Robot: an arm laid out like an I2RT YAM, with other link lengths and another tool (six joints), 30 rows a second.
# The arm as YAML. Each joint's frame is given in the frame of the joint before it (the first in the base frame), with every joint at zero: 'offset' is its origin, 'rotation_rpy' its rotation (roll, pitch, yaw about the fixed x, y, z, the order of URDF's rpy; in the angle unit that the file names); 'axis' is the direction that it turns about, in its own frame. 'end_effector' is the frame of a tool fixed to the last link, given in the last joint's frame.
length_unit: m
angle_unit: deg
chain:
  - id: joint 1
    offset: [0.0, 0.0, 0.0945]
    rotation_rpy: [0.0, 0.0, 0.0]
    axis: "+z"
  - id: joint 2
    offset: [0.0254, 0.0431, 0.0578]
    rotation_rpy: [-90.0, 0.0, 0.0]
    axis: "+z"
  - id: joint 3
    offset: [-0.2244, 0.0, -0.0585]
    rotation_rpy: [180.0, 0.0, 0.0]
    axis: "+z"
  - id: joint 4
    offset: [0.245, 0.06, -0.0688]
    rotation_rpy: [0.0, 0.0, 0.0]
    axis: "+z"
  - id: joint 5
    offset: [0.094, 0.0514, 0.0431]
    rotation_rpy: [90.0, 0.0, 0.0]
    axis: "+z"
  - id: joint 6
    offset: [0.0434, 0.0, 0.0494]
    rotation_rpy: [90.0, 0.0, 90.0]
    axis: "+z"
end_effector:
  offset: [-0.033, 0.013, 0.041]
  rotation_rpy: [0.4, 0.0, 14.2]
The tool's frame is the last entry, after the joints.
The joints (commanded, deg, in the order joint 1, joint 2, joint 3, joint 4, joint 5, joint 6), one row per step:
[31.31, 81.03, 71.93, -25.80, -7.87, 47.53]
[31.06, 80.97, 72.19, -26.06, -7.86, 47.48]
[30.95, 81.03, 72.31, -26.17, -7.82, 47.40]
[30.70, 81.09, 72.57, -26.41, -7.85, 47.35]
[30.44, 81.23, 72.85, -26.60, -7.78, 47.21]
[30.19, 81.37, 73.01, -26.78, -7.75, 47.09]
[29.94, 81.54, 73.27, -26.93, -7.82, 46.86]
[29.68, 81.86, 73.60, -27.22, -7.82, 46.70]
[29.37, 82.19, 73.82, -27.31, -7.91, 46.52]
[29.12, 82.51, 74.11, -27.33, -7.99, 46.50]
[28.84, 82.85, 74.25, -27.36, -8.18, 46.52]
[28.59, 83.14, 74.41, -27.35, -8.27, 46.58]
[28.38, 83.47, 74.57, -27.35, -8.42, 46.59]
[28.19, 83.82, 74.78, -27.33, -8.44, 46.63]
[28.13, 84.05, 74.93, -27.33, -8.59, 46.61]
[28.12, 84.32, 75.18, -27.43, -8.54, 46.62]
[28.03, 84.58, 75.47, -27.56, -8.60, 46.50]
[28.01, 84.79, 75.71, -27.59, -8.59, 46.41]
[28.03, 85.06, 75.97, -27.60, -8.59, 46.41]
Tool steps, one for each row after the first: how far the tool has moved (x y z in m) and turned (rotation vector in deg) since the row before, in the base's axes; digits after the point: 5 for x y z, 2 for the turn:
[0.00086, -0.00149, 0.00150, -0.01, -0.08, -0.23]
[0.00061, -0.00056, 0.00012, -0.10, -0.01, -0.10]
[0.00110, -0.00128, 0.00080, -0.04, 0.02, -0.20]
[0.00150, -0.00126, 0.00047, -0.15, -0.05, -0.24]
[0.00131, -0.00124, -0.00032, -0.17, 0.07, -0.21]
[0.00134, -0.00103, 0.00026, -0.14, -0.05, -0.06]
[0.00174, -0.00102, -0.00058, -0.24, 0.16, -0.17]
[0.00201, -0.00113, -0.00087, -0.17, 0.11, -0.13]
[0.00197, -0.00075, -0.00007, 0.00, 0.06, -0.17]
[0.00187, -0.00089, -0.00122, 0.00, 0.27, -0.14]
[0.00183, -0.00086, -0.00068, 0.03, 0.16, -0.21]
[0.00165, -0.00054, -0.00097, 0.00, 0.20, -0.09]
[0.00186, -0.00049, -0.00075, -0.02, 0.13, -0.20]
[0.00077, 0.00017, -0.00040, 0.03, 0.10, 0.07]
[0.00088, 0.00031, -0.00031, -0.08, 0.10, -0.06]
[0.00100, -0.00006, -0.00005, -0.09, 0.04, 0.03]
[0.00077, 0.00026, 0.00016, -0.06, -0.05, 0.03]
[0.00082, 0.00060, 0.00000, -0.01, 0.02, 0.02]

